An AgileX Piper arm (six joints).
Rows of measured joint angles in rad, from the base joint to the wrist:
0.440, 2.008, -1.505, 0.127, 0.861, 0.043
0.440, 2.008, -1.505, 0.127, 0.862, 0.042
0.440, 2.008, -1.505, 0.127, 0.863, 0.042
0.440, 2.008, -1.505, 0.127, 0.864, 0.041
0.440, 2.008, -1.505, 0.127, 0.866, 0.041
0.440, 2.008, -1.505, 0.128, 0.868, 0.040
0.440, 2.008, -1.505, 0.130, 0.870, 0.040
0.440, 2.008, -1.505, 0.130, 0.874, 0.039
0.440, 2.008, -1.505, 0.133, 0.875, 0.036
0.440, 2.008, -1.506, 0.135, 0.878, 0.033
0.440, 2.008, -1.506, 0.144, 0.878, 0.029
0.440, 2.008, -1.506, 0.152, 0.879, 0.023
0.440, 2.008, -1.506, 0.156, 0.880, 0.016
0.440, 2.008, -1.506, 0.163, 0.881, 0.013
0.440, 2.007, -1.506, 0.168, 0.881, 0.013
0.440, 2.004, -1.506, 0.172, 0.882, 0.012
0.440, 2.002, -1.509, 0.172, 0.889, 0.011
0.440, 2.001, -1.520, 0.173, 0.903, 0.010
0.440, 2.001, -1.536, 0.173, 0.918, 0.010
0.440, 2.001, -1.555, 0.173, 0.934, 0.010
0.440, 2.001, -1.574, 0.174, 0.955, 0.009
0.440, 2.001, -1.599, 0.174, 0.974, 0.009
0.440, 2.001, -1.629, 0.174, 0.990, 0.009
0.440, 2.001, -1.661, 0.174, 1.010, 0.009
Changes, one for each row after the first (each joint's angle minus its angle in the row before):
0.000, 0.000, 0.000, 0.000, 0.001, -0.001
0.000, 0.000, 0.000, 0.000, 0.001, 0.000
0.000, 0.000, 0.000, 0.000, 0.001, -0.001
0.000, 0.000, 0.000, 0.000, 0.002, 0.000
0.000, 0.000, 0.000, 0.001, 0.002, -0.001
0.000, 0.000, 0.000, 0.002, 0.002, 0.000
0.000, 0.000, 0.000, 0.000, 0.004, -0.001
0.000, 0.000, 0.000, 0.003, 0.001, -0.003
0.000, 0.000, -0.001, 0.002, 0.003, -0.003
0.000, 0.000, 0.000, 0.009, 0.000, -0.004
0.000, 0.000, 0.000, 0.008, 0.001, -0.006
0.000, 0.000, 0.000, 0.004, 0.001, -0.007
0.000, 0.000, 0.000, 0.007, 0.001, -0.003
0.000, -0.001, 0.000, 0.005, 0.000, 0.000
0.000, -0.003, 0.000, 0.004, 0.001, -0.001
0.000, -0.002, -0.003, 0.000, 0.007, -0.001
0.000, -0.001, -0.011, 0.001, 0.014, -0.001
0.000, 0.000, -0.016, 0.000, 0.015, 0.000
0.000, 0.000, -0.019, 0.000, 0.016, 0.000
0.000, 0.000, -0.019, 0.001, 0.021, -0.001
0.000, 0.000, -0.025, 0.000, 0.019, 0.000
0.000, 0.000, -0.030, 0.000, 0.016, 0.000
0.000, 0.000, -0.032, 0.000, 0.020, 0.000

